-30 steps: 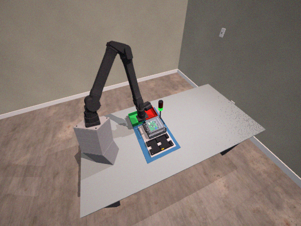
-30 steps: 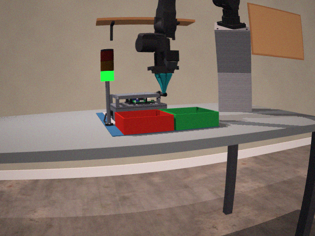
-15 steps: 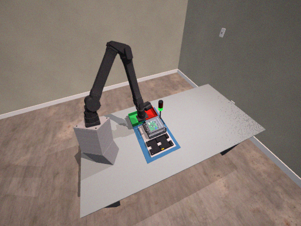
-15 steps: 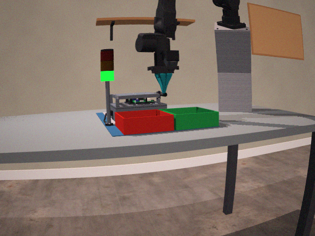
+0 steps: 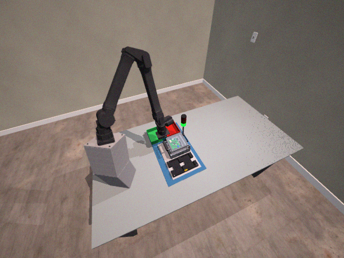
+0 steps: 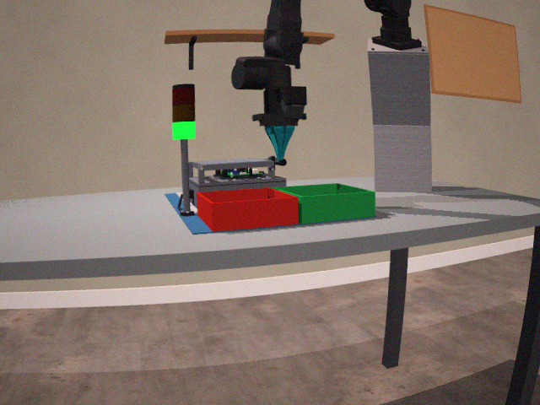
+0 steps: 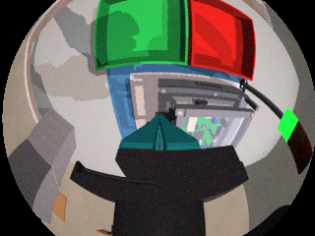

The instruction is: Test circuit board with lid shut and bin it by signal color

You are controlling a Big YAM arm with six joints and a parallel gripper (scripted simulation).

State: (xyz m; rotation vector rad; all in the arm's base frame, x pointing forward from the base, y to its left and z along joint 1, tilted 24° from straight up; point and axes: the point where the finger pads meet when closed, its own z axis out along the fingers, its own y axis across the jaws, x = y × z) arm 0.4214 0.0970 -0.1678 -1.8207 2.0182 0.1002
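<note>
My gripper is now 10 mm short of the latch hook and 10 mm above it. Also, from my hand: tester lid 70 mm ahead, 70 mm to the right, 10 mm below; then tester plate 70 mm ahead, 60 mm to the right, 40 mm below; then green circuit board 70 mm ahead, 60 mm to the right, 30 mm below.
</note>
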